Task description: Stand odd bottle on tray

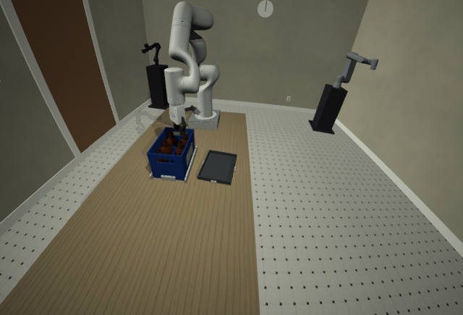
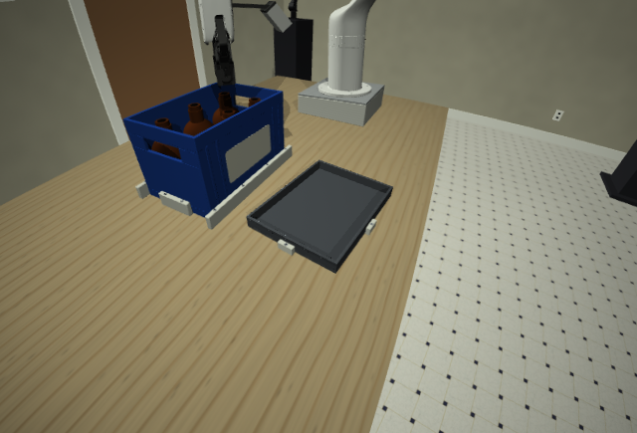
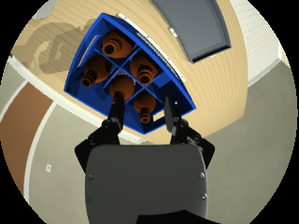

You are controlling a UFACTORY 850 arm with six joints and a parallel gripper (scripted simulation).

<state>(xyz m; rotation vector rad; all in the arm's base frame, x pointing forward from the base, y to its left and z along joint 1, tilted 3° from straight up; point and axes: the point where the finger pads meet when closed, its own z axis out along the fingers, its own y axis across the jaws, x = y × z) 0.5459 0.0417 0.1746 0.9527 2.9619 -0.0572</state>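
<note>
Right now the bottle is 16 cm below my hand. From my hand the other things lie so: dark grey tray (23 cm below, 22 cm to the left, 3 cm behind); then blue crate (16 cm below, 4 cm to the right, 1 cm ahead).
</note>
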